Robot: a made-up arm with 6 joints. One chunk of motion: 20 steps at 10 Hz.
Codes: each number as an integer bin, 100 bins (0 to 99) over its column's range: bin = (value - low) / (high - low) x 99, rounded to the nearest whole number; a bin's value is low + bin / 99 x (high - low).
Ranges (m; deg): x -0.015..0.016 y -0.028..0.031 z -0.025..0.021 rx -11.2..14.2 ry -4..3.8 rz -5.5..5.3
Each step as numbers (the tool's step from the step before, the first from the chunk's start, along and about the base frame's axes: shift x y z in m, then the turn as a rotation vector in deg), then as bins.
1 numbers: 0.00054 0.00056 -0.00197 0.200 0.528 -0.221
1 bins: 50 48 50 44 57 48
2 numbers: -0.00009 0.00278 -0.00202 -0.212 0.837 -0.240
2 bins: 48 52 49 43 61 48
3 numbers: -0.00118 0.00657 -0.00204 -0.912 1.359 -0.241
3 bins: 44 58 49 40 68 48
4 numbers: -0.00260 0.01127 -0.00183 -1.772 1.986 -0.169
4 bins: 40 66 50 37 76 49
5 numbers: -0.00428 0.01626 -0.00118 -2.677 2.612 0.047
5 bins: 34 74 51 33 84 51
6 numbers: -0.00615 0.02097 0.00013 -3.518 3.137 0.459
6 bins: 28 82 54 30 91 55
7 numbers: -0.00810 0.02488 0.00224 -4.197 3.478 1.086
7 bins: 22 89 59 27 95 60
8 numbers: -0.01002 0.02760 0.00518 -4.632 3.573 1.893
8 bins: 16 93 65 26 96 68
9 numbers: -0.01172 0.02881 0.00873 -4.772 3.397 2.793
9 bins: 10 95 73 25 94 76
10 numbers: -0.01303 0.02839 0.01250 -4.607 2.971 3.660
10 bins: 6 95 81 26 88 84
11 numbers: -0.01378 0.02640 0.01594 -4.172 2.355 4.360
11 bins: 4 91 88 27 81 90
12 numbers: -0.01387 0.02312 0.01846 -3.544 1.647 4.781
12 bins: 4 86 94 30 72 94
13 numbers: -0.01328 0.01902 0.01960 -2.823 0.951 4.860
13 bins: 5 79 96 33 63 95
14 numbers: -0.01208 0.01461 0.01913 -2.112 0.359 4.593
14 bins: 9 71 95 35 55 93
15 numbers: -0.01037 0.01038 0.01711 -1.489 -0.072 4.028
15 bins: 15 64 91 38 50 87
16 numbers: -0.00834 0.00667 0.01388 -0.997 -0.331 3.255
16 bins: 21 58 84 40 47 80
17 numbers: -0.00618 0.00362 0.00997 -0.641 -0.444 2.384
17 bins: 28 53 75 41 45 72
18 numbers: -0.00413 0.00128 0.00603 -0.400 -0.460 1.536
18 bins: 35 49 67 42 45 64
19 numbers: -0.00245 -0.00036 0.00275 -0.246 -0.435 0.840
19 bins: 40 46 60 43 45 58
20 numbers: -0.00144 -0.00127 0.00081 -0.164 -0.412 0.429
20 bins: 43 45 56 43 46 54
